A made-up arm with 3 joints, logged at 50 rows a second.
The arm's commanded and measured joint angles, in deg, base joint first. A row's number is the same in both.
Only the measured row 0 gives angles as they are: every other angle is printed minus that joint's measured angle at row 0.
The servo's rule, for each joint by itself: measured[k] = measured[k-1] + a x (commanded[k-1-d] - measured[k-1]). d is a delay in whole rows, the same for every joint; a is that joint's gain. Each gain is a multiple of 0.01, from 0.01 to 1. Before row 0 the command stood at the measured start. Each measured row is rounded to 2 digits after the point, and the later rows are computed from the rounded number. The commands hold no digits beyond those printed.
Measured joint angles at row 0:
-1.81, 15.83, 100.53
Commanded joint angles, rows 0 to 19:
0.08, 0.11, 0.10
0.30, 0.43, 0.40
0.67, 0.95, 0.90
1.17, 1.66, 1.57
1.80, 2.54, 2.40
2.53, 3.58, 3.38
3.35, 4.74, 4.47
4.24, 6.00, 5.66
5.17, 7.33, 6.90
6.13, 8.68, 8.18
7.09, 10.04, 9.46
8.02, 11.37, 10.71
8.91, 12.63, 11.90
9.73, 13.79, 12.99
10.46, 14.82, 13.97
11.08, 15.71, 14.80
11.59, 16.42, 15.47
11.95, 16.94, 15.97
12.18, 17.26, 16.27
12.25, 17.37, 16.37
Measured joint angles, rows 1 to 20:
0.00, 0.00, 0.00
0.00, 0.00, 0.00
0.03, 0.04, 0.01
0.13, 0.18, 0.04
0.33, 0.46, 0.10
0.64, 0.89, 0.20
1.07, 1.48, 0.35
1.61, 2.24, 0.56
2.25, 3.14, 0.83
2.99, 4.17, 1.17
3.80, 5.31, 1.57
4.66, 6.52, 2.03
5.56, 7.79, 2.55
6.47, 9.08, 3.12
7.37, 10.36, 3.73
8.24, 11.59, 4.38
9.06, 12.75, 5.05
9.81, 13.82, 5.73
10.47, 14.76, 6.41
11.02, 15.54, 7.08
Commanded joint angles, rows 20 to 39:
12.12, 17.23, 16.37
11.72, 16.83, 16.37
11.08, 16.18, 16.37
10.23, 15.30, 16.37
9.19, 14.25, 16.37
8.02, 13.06, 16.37
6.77, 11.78, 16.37
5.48, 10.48, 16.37
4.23, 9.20, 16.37
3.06, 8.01, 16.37
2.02, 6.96, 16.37
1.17, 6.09, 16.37
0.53, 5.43, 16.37
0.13, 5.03, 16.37
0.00, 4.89, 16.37
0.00, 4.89, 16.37
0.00, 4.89, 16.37
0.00, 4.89, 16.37
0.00, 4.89, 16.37
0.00, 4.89, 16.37
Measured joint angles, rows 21 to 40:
11.45, 16.16, 7.72
11.75, 16.60, 8.33
11.89, 16.83, 8.89
11.83, 16.83, 9.41
11.55, 16.60, 9.90
11.06, 16.13, 10.35
10.37, 15.45, 10.77
9.50, 14.59, 11.16
8.49, 13.58, 11.52
7.38, 12.46, 11.86
6.21, 11.29, 12.18
5.04, 10.11, 12.47
3.92, 8.98, 12.74
2.90, 7.94, 12.99
2.02, 7.04, 13.23
1.32, 6.32, 13.45
0.83, 5.81, 13.65
0.52, 5.48, 13.84
0.33, 5.27, 14.02
0.21, 5.13, 14.18

